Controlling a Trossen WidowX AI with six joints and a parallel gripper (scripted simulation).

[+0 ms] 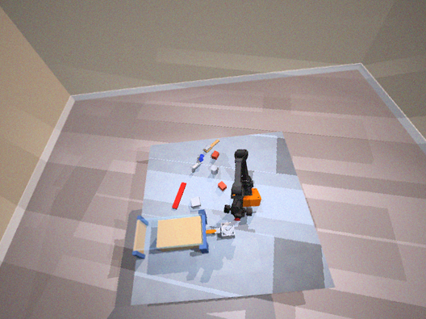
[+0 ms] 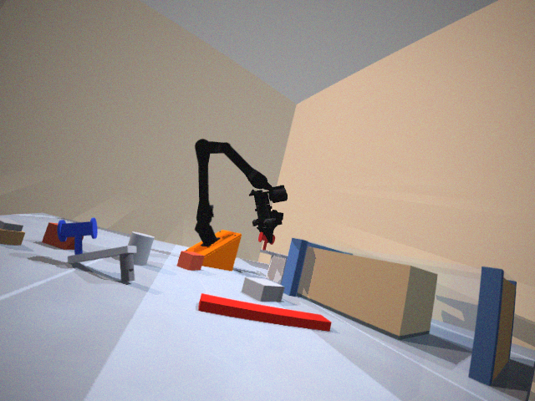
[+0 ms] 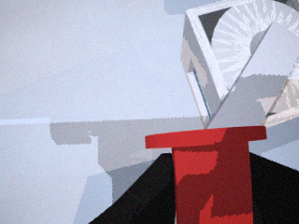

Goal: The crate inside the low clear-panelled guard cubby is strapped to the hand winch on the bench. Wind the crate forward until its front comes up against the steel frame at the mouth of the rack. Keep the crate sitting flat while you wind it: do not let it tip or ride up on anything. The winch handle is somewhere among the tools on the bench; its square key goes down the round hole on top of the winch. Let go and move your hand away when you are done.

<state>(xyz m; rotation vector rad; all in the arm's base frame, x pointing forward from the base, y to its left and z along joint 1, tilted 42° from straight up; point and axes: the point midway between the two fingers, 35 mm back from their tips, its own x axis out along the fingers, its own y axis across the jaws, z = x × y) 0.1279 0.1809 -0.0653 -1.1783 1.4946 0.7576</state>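
My gripper tip is 30 mm short of the red-knobbed winch handle and 30 mm above it. Round my gripper tip: red knob (20 mm to the right, 10 mm behind); blue frame (240 mm ahead, 30 mm to the left, 30 mm below); winch (100 mm below, 60 mm ahead, 30 mm to the left).
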